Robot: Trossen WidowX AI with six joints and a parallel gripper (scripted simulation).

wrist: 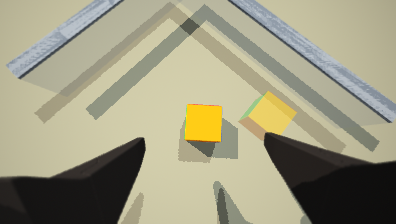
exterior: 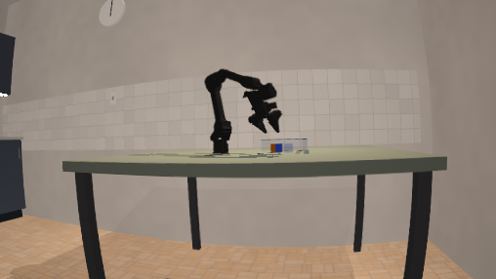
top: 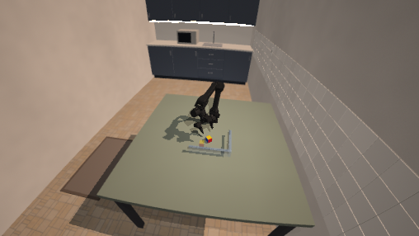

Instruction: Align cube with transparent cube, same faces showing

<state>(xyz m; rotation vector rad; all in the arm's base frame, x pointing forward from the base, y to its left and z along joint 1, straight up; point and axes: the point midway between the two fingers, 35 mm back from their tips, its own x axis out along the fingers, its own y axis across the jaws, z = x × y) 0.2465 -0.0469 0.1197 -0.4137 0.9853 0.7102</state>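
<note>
The transparent cube is 10 cm below my hand, 9 cm ahead of it and 3 cm to the right of it. From my hand the other things lie so: fence (16 cm ahead, 8 cm below, 5 cm to the left).
</note>
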